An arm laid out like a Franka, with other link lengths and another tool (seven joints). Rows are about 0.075 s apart.
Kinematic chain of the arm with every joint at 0, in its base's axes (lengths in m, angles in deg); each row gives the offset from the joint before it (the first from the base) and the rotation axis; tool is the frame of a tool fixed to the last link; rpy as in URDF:
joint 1: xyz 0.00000 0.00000 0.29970 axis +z
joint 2: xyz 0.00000 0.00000 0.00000 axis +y
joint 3: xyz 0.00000 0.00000 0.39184 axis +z
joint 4: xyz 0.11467 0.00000 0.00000 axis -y
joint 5: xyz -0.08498 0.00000 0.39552 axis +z
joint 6: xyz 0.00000 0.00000 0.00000 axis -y
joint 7: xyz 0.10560 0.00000 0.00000 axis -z
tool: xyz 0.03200 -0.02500 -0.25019 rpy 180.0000 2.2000 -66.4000
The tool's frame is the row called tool.
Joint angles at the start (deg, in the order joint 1, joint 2, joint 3, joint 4, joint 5, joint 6, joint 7):
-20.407, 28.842, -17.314, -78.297, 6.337, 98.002, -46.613
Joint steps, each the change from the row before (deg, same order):
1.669, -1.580, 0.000, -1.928, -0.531, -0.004, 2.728
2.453, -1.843, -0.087, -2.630, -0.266, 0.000, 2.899
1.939, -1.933, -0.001, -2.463, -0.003, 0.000, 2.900
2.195, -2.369, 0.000, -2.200, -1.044, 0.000, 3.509
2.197, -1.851, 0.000, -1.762, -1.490, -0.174, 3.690
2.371, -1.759, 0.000, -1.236, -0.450, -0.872, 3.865
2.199, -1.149, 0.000, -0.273, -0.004, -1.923, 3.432
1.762, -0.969, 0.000, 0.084, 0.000, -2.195, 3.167
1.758, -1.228, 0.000, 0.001, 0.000, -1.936, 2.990
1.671, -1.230, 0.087, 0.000, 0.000, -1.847, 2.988
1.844, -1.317, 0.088, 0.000, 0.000, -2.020, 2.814
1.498, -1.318, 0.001, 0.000, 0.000, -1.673, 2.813
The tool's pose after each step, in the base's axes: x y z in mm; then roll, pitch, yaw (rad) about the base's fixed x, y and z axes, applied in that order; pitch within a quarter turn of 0, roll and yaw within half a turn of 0. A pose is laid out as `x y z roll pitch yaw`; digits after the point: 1 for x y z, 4 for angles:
666.5 -420.3 299.3 3.0488 0.1563 -1.0308
668.4 -390.3 300.7 3.0393 0.1660 -1.0456
667.3 -364.9 304.3 3.0356 0.1741 -1.0676
665.4 -341.0 315.5 3.0231 0.1633 -1.0906
663.3 -319.4 323.4 3.0007 0.1487 -1.1146
662.5 -292.0 332.9 2.9898 0.1456 -1.1416
661.1 -264.5 341.4 2.9745 0.1542 -1.1661
657.4 -242.2 350.3 2.9566 0.1627 -1.1936
653.2 -220.5 362.0 2.9442 0.1664 -1.2169
648.3 -199.4 373.6 2.9324 0.1685 -1.2398
642.1 -176.5 385.9 2.9192 0.1716 -1.2566
635.2 -159.2 398.6 2.9103 0.1703 -1.2797

